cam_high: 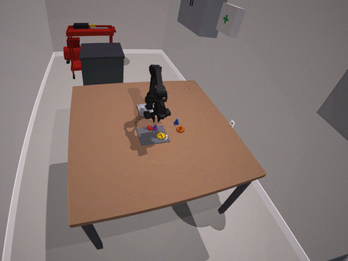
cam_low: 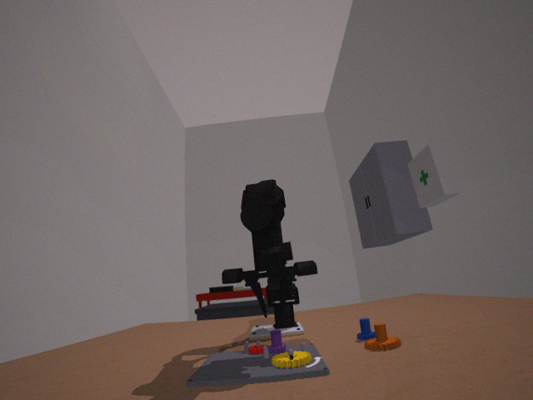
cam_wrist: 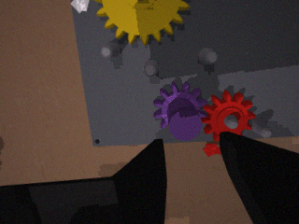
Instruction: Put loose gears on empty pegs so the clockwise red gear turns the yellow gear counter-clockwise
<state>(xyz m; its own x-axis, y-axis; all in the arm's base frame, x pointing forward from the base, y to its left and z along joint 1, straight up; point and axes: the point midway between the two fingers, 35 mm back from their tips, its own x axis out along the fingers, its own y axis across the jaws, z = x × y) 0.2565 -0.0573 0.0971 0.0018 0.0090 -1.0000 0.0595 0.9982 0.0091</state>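
My gripper tip is 50 mm above the purple gear. From my gripper tip the other things lie so: yellow gear 80 mm ahead, 60 mm below, 10 mm to the left; red gear 60 mm below, 40 mm to the right, 10 mm behind; red arrow 70 mm below, 40 mm behind, 30 mm to the right.
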